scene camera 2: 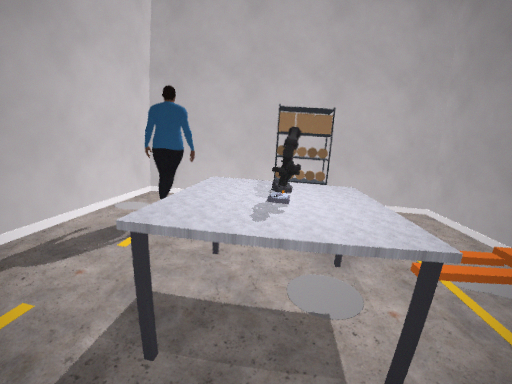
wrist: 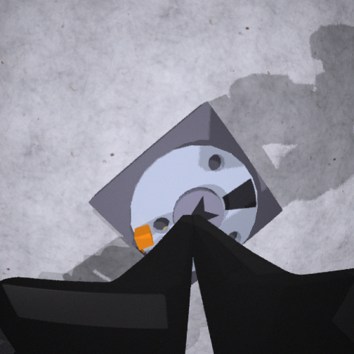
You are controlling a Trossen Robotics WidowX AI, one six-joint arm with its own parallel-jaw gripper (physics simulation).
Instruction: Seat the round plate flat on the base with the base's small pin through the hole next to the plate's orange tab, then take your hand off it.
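Frame: origin at the arm's base, x left, y back, z up, level; metres.
Where they show: gripper, fingertip midpoint: (scene camera 2: 284,185); arm's base at its link origin: (scene camera 2: 282,183).
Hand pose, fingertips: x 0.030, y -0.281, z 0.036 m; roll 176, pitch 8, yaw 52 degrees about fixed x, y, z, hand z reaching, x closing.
Each offset is from my fingertips to the top centre of the thing. Level surfaces: height alone.
The round pale plate (wrist: 165,175) lies on the square dark grey base @[dx -0.025, dy -0.002, dz -0.050 m] (wrist: 182,131) (scene camera 2: 278,200), around the base's central round boss. Its orange tab @[dx -0.008, dy +0.039, dz -0.036 m] (wrist: 143,237) (scene camera 2: 283,191) is at the lower left in the wrist view. The hole next to the tab shows a small yellowish speck at its edge; whether the pin is through it I cannot tell. Two more holes and a dark wedge-shaped opening show in the plate. My gripper (wrist: 190,222) is shut and empty, its tips over the plate's centre; whether they touch it I cannot tell. The fingers hide the plate's lower part.
The base stands on the pale table @[dz -0.091 m] (scene camera 2: 320,220) close in front of the arm (scene camera 2: 290,155). The arm's shadow falls across the table. Behind are a shelf rack (scene camera 2: 306,108) with boxes and a person (scene camera 2: 168,127) in blue.
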